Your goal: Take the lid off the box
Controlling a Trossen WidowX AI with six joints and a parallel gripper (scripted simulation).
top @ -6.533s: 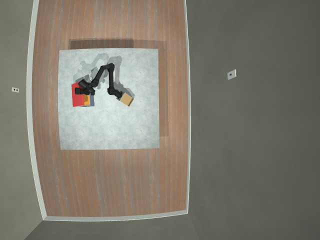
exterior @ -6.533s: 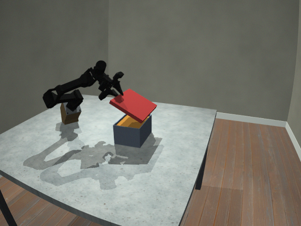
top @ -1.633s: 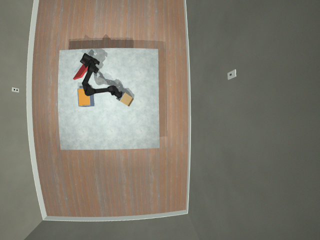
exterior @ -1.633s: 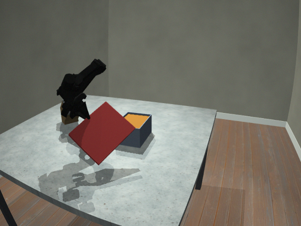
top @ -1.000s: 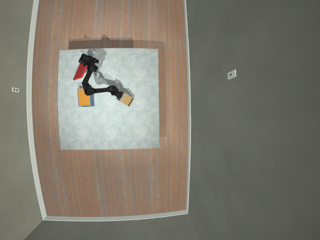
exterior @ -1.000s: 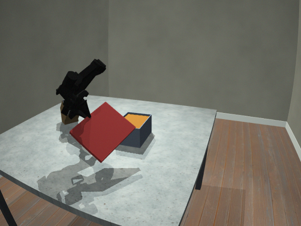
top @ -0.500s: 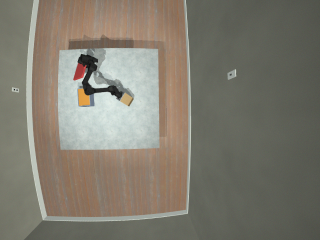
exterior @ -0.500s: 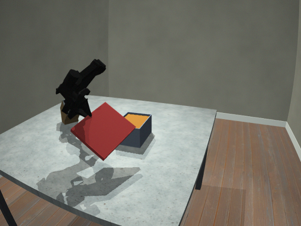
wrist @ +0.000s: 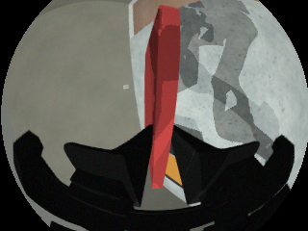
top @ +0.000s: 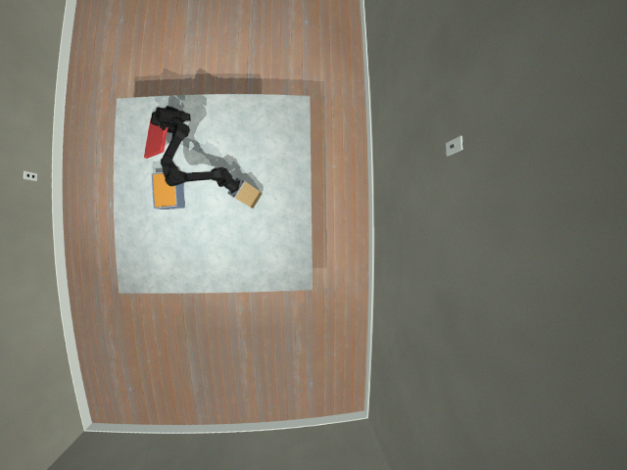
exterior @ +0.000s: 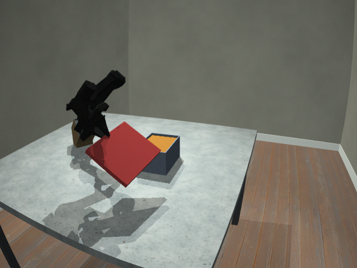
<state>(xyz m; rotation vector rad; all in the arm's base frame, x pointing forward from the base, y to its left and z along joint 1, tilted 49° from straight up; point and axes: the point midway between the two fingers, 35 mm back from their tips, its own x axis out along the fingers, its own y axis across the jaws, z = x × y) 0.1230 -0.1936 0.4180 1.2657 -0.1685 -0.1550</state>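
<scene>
Right now my hand is 90 mm short of the red lid, 60 mm above it and 30 mm to the left of it. The rest, counted from my hand: storage box: 260 mm to the left, 200 mm below, 180 mm ahead.
</scene>
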